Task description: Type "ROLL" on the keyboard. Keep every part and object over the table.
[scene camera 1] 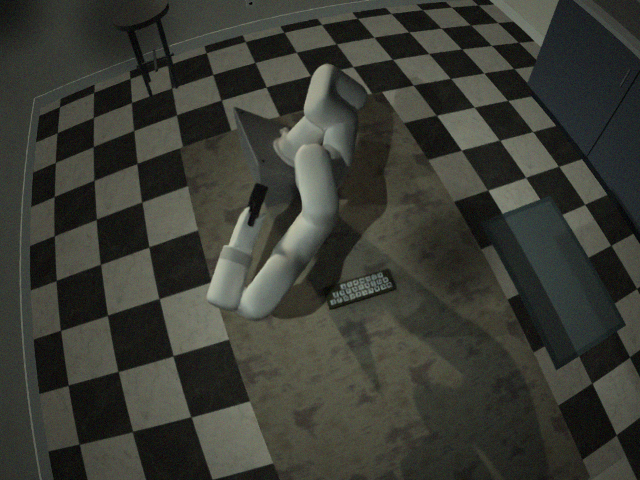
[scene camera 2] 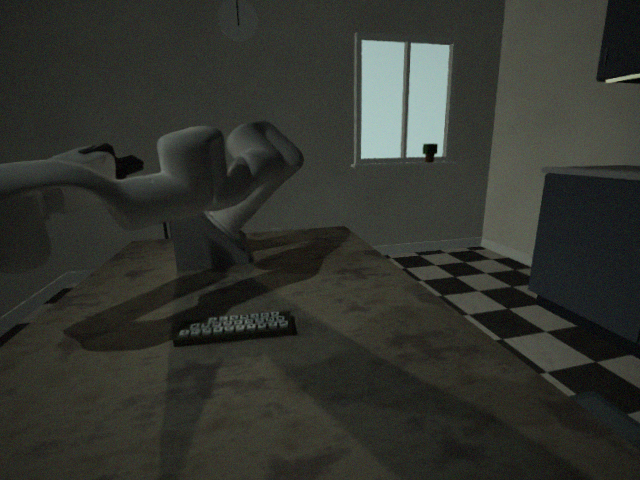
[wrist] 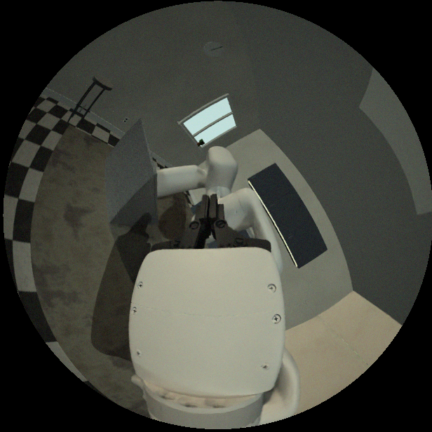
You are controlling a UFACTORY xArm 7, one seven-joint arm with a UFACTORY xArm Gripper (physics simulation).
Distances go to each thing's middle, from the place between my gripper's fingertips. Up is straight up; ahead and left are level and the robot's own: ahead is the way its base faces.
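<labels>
Relative to the dark keyboard (scene camera 1: 361, 288), my hand is 270 mm above it, while also being 240 mm short of it and 150 mm to the right of it.
</labels>
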